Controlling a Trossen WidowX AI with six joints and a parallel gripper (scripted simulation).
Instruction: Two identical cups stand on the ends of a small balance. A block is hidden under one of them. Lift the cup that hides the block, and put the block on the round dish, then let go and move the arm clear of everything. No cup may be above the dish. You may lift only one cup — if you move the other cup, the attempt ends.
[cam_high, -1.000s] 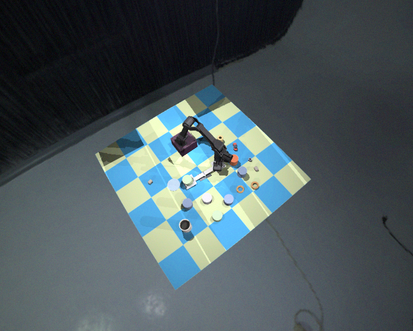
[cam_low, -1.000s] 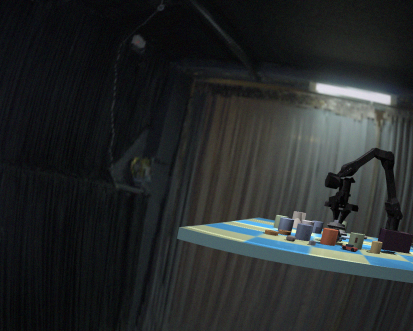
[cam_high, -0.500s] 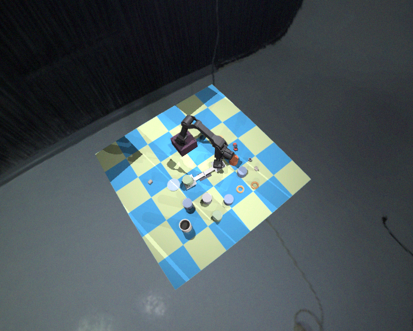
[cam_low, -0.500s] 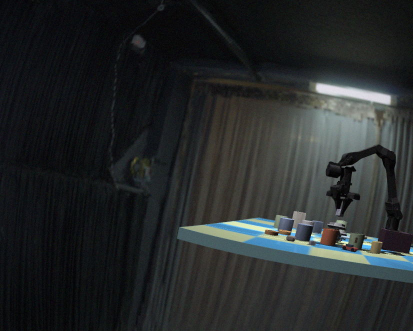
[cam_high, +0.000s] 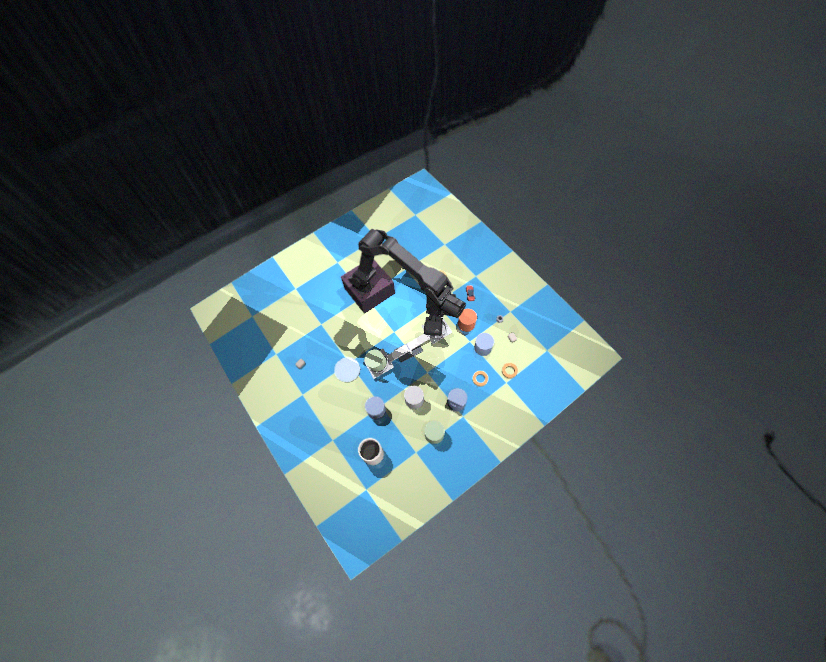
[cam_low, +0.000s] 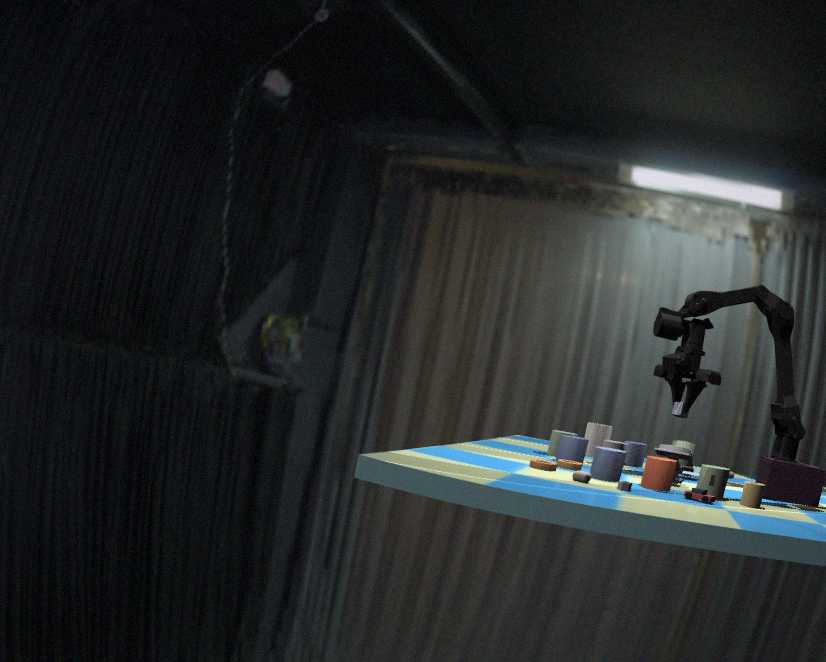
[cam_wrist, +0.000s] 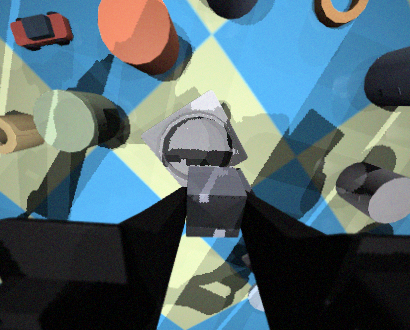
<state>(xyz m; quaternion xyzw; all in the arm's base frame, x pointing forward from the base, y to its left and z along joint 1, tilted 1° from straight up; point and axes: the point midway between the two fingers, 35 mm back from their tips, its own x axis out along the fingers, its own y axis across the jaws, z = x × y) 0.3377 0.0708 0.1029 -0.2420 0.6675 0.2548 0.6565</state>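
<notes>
The white round dish lies 33 cm to the right of my gripper tip, 17 cm below it and 14 cm behind it. Also, from my gripper tip: red-brown cylinder (13 cm to the left, 13 cm below, 4 cm ahead); cup (47 cm to the right, 17 cm ahead, 13 cm below).
</notes>
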